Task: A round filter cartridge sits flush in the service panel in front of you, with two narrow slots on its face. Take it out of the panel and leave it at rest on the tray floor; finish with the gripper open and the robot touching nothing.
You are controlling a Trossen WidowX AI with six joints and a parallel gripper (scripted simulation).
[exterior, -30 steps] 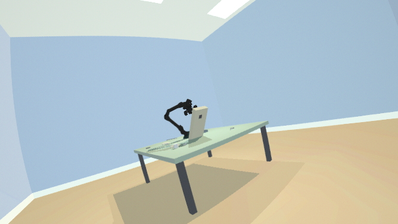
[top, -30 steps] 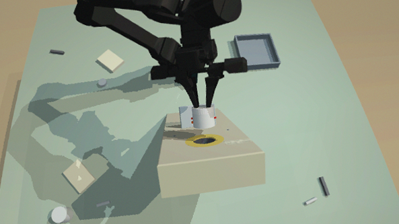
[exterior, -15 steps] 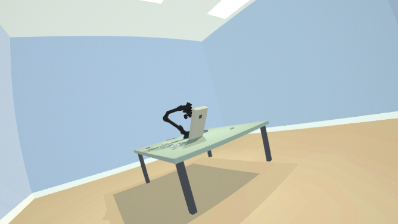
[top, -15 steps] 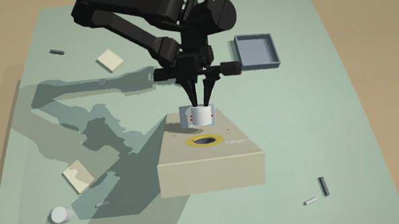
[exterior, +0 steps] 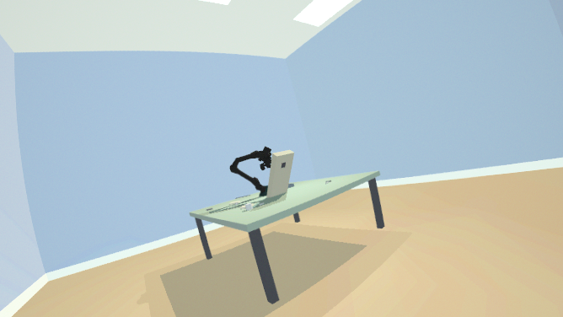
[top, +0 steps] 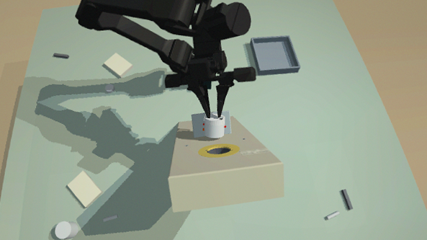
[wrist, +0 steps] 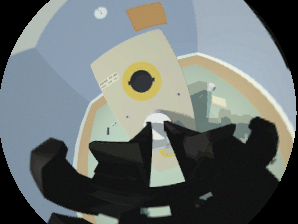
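Now: gripper tip 1 cm short of the filter cartridge and 1 cm above it. The rest, counted from my gripper tip: grey tray 32 cm behind, 29 cm to the left, 23 cm below.
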